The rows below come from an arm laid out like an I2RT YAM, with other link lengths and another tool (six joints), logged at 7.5 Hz.
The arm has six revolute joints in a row. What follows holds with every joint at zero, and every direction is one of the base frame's. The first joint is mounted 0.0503 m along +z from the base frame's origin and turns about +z. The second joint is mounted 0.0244 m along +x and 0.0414 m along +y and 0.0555 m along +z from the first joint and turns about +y. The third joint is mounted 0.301 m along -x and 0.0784 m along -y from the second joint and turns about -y. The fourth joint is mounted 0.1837 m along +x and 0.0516 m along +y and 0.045 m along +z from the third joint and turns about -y. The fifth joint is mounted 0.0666 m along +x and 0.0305 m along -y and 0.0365 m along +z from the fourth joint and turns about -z. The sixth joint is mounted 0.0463 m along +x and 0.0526 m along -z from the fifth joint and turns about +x. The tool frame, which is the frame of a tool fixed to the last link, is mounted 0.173 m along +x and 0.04 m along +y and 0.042 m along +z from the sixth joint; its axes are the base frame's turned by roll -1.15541, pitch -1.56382 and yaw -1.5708 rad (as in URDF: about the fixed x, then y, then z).
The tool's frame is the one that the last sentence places.
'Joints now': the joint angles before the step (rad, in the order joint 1, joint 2, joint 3, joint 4, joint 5, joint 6). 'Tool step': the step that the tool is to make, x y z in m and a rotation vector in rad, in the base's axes. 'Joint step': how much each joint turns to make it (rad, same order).
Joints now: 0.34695 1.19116 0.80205 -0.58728 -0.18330 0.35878
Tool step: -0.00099 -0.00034 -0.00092 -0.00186 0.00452 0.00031
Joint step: -0.00002 0.00001 0.00002 -0.00497 -0.00001 -0.00040
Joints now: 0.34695 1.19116 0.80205 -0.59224 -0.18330 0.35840
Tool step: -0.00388 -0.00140 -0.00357 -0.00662 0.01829 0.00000
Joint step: 0.00003 0.00001 0.00000 -0.01944 0.00002 0.00002
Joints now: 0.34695 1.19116 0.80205 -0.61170 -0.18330 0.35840
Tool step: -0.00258 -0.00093 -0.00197 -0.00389 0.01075 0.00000
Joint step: 0.00003 -0.00113 0.00003 -0.01259 0.00002 0.00002
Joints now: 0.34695 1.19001 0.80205 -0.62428 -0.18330 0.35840
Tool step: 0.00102 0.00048 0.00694 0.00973 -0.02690 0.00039
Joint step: 0.00035 -0.01983 0.00155 0.00722 -0.00002 -0.00003
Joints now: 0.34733 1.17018 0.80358 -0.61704 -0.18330 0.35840
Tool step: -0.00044 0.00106 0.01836 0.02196 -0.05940 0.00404
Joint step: 0.00380 -0.05110 0.01563 -0.00340 -0.00039 -0.00002
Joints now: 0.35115 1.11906 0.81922 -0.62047 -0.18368 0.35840
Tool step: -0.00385 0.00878 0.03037 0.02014 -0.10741 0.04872
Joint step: 0.03357 -0.06791 0.03240 0.00268 0.00534 -0.02480
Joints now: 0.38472 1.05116 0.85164 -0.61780 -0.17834 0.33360
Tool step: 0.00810 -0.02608 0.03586 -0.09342 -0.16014 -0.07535
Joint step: 0.04500 -0.08469 0.07857 -0.05491 0.18996 -0.02480
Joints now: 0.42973 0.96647 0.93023 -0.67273 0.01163 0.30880
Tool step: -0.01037 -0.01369 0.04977 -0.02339 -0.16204 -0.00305
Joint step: 0.00996 -0.10108 0.09461 -0.05568 0.06375 -0.06406
